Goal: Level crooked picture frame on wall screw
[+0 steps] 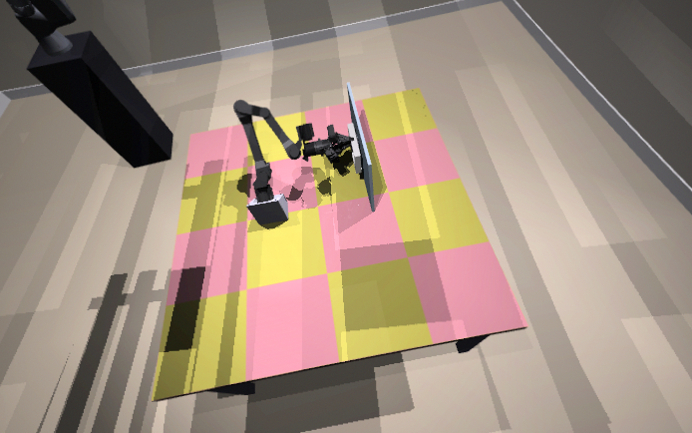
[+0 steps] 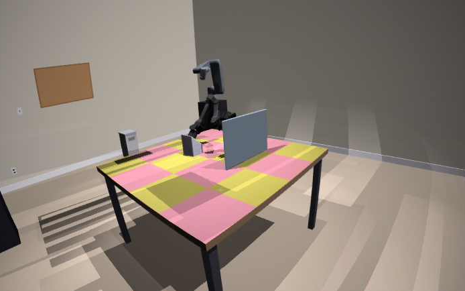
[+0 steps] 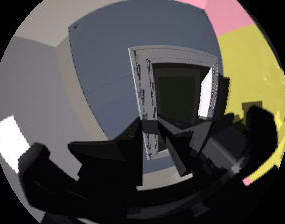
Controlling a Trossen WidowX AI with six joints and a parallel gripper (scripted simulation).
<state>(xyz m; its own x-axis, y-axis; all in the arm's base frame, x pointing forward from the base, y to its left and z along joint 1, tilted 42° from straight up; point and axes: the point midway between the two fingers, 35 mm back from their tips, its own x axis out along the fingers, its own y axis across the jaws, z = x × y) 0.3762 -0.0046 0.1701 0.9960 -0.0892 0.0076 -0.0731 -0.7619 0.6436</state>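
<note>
Right now the picture frame is 50 mm below my gripper tip, 10 mm to the left of it and 10 mm ahead of it. The rest, counted from my gripper tip: upright wall panel 60 mm below, 20 mm ahead, 10 mm to the left.
</note>
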